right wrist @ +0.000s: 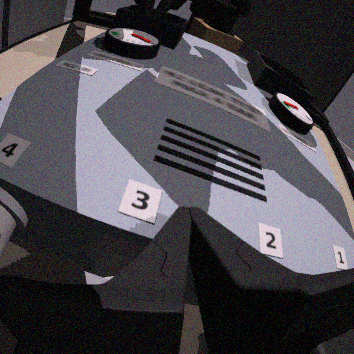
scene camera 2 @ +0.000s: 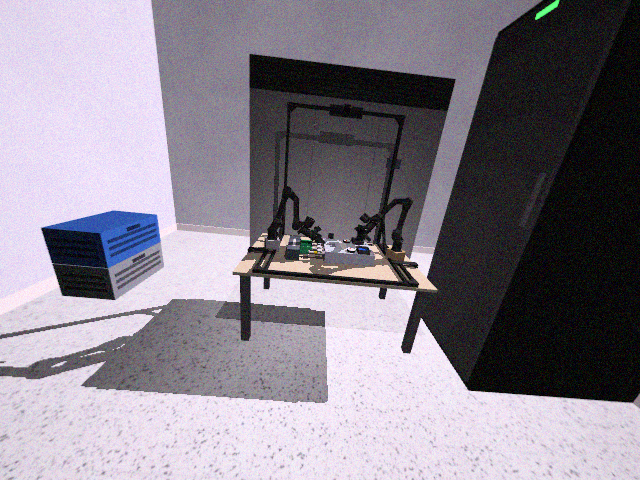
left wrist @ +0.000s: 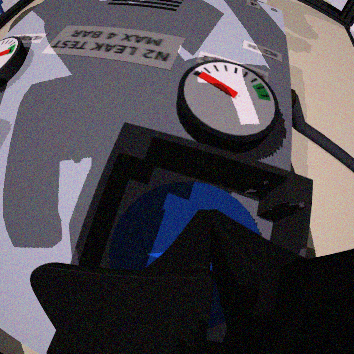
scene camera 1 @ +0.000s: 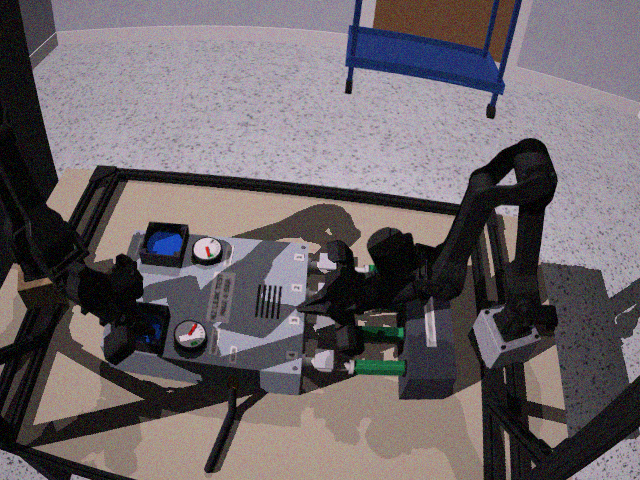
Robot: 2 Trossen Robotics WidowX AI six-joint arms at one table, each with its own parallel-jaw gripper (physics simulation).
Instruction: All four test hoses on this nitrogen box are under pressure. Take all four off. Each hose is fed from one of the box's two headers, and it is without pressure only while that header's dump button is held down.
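Frame: origin at the left arm's base, x left, y ahead, z down, level; centimetres.
Seen in the pictures: left gripper, fingertip midpoint: (right wrist: 145,31) (left wrist: 206,218) (scene camera 1: 154,333); right gripper, fingertip midpoint: (right wrist: 186,216) (scene camera 2: 325,243) (scene camera 1: 297,309); left arm's base at its link origin: (right wrist: 217,27) (scene camera 2: 396,250) (scene camera 1: 37,267); right arm's base at its link origin: (scene camera 2: 272,238) (scene camera 1: 511,324).
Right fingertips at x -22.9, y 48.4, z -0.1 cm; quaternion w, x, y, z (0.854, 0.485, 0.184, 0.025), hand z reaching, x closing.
Offsets run from my right fingertips to a thing's top centre. "spot": to the spot under its first point.
The grey nitrogen box (scene camera 1: 237,305) (scene camera 2: 349,257) (right wrist: 116,140) lies on the table. My left gripper (scene camera 1: 139,329) (left wrist: 206,218) (scene camera 2: 361,236) is shut and empty, with its tip down on the near blue dump button @(dz +0.2, dx +2.6, dy -26.9 cm) (scene camera 1: 152,331) (left wrist: 182,211). The gauge @(spot: dz -0.9, dx -1.0, dy -19.0 cm) (scene camera 1: 190,335) (left wrist: 228,105) beside it has its red needle away from the green mark. The far blue button @(dz -1.1, dx +20.1, dy -19.5 cm) (scene camera 1: 165,244) is uncovered beside its gauge @(dz -1.1, dx +15.9, dy -11.7 cm) (scene camera 1: 207,250). My right gripper (scene camera 1: 306,305) (right wrist: 186,216) (scene camera 2: 315,235) is shut and empty, over the port edge between labels 2 and 3. Two green hoses (scene camera 1: 380,367) (scene camera 1: 382,331) show; the others are mostly hidden.
The hoses run into a dark grey block @(spot: dz +0.5, dx -18.0, dy +16.5 cm) (scene camera 1: 428,367). A black frame rail (scene camera 1: 270,187) borders the table. A black cable @(spot: dz +7.2, dx -16.5, dy -18.6 cm) (scene camera 1: 223,433) lies in front of the box. A blue cart (scene camera 1: 413,57) stands behind. A blue-grey case (scene camera 2: 118,238) and a tall black cabinet (scene camera 2: 509,214) stand on the floor.
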